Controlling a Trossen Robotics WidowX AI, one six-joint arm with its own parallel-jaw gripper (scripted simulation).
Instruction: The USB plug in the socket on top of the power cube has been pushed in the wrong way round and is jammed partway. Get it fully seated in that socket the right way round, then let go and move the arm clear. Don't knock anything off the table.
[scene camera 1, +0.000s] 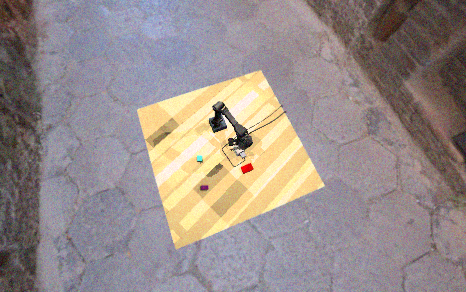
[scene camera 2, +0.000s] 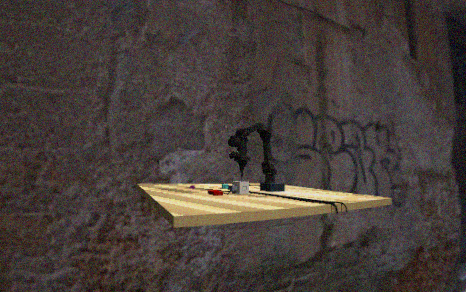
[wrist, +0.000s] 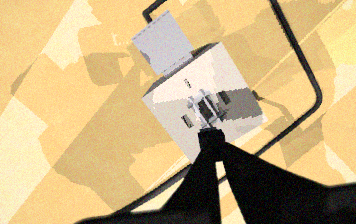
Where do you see the gripper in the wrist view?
216, 151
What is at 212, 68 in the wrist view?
A cube.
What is the gripper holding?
A USB plug.
